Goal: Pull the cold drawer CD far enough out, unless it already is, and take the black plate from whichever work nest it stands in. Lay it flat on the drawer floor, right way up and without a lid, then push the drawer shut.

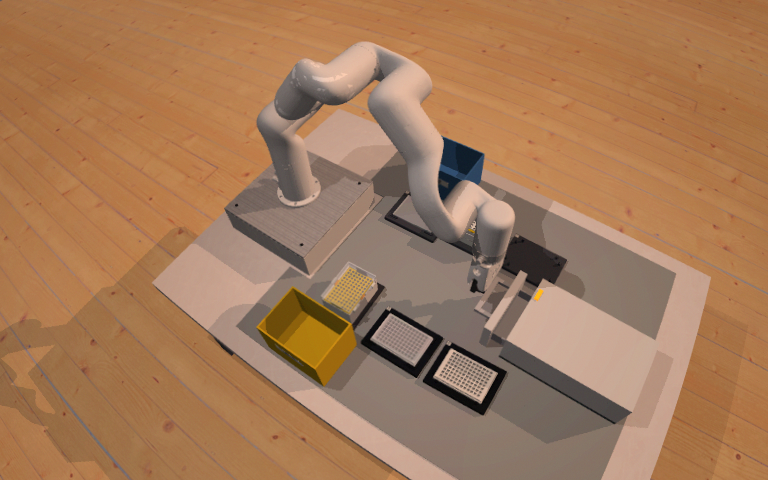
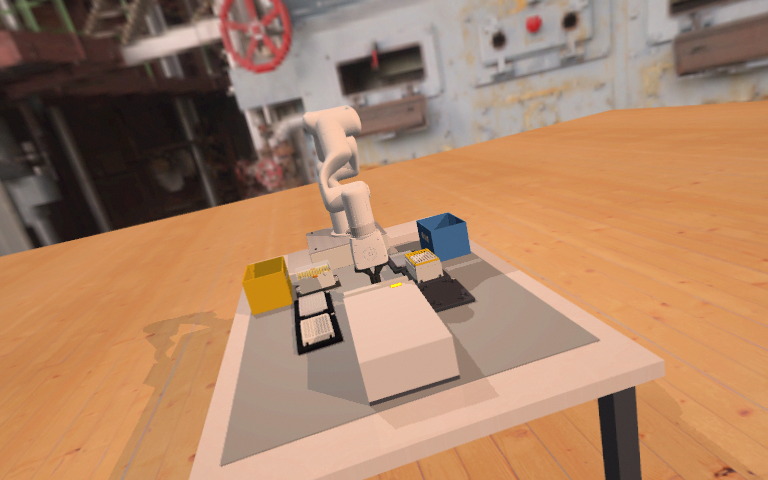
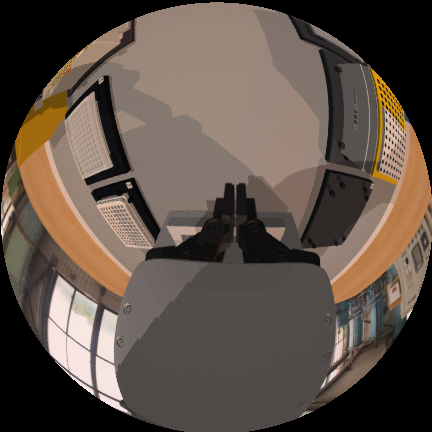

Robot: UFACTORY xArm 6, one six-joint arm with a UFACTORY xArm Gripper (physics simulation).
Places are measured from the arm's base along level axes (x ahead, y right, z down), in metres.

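Pixels of known places: gripper, fingertip midpoint: [image 1: 479, 288] [image 3: 235, 196]; arm's base at its link origin: [image 1: 299, 191].
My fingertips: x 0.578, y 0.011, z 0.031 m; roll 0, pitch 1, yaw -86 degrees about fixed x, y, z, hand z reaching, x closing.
For each thing: its top centre in the pictures, then the offset to it from my fingertips. "pt": a spot on its surface instead.
- cold drawer's pale cabinet at a spot on its surface: [image 2: 396, 325] pt dx +0.343, dy +0.031, dz -0.043 m
- bare black nest at its top centre: [image 3: 341, 222] [image 1: 533, 259] [image 2: 444, 289] dx +0.084, dy -0.178, dz +0.036 m
- yellow bin at its top centre: [image 1: 303, 325] [image 2: 263, 268] dx -0.290, dy +0.326, dz -0.061 m
- clear-lidded tip box at its top centre: [image 1: 348, 285] [image 2: 312, 267] dx -0.280, dy +0.167, dz -0.019 m
- yellow-topped box at its top centre: [image 2: 421, 255] dx -0.095, dy -0.181, dz -0.018 m
- blue bin at its top centre: [image 1: 447, 155] [image 2: 439, 221] dx -0.264, dy -0.323, dz -0.061 m
The cold drawer's pale cabinet [image 1: 583, 339] [image 2: 396, 325] has a yellow mark on its top edge. The drawer front [image 1: 502, 311] stands a short way out from the cabinet, with a gap behind it. Its handle [image 1: 481, 309] [image 3: 286, 220] points towards the robot base. My gripper [image 1: 478, 288] [image 2: 373, 278] [image 3: 235, 196] is shut and empty, low at the handle's outer bar; whether it touches the bar is unclear. The black plate does not show; most of the drawer floor is hidden under the cabinet.
A bare black nest [image 1: 535, 261] [image 2: 448, 292] [image 3: 340, 210] lies beside the drawer. Two pale plates [image 1: 402, 338] [image 1: 466, 373] sit in nests opposite. A yellow bin [image 1: 335, 367] [image 2: 269, 291], a clear-lidded tip box [image 1: 351, 289], a yellow-topped box [image 2: 423, 263] and a blue bin [image 2: 451, 240] stand farther off.
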